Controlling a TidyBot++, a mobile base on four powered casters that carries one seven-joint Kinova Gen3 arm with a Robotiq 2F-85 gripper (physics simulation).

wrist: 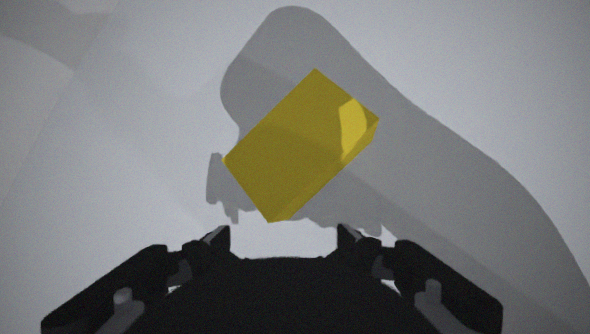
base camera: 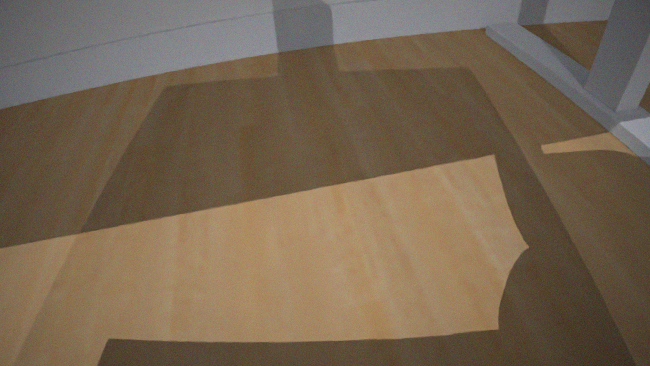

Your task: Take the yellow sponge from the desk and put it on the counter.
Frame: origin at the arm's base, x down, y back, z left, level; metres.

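Seen in the pictures: gripper, fingertip midpoint: (wrist: 284,236).
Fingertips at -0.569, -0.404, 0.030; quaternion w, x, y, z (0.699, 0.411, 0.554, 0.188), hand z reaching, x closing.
Observation:
A point is followed by its place in that frame, as x, y, z.
The yellow sponge (wrist: 297,150) {-0.598, -0.430, -0.029} lies flat on a pale grey-white surface (wrist: 500,75) {-0.553, -0.349, -0.181} in the middle of the wrist view, turned diagonally. A small bright patch of light falls near its right corner, and the rest is in shadow. My gripper (wrist: 284,236) {-0.569, -0.404, 0.030} is open, with nothing between its fingers. The fingertips show below the sponge's near corner in the wrist view, and the sponge lies beyond them. The surface's outline is too little in view to tell whether it is the desk or the counter. The sponge and the gripper do not show in the base camera view.
In the base camera view a wooden floor (base camera: 300,260) {0.397, -0.354, 0.046} with broad shadows stretches to a pale wall (base camera: 150,55) {0.352, -0.852, 0.385} at the back. A grey-white leg frame (base camera: 555,70) stands on the floor at the upper right. The arm's dark shadow lies around the sponge in the wrist view.

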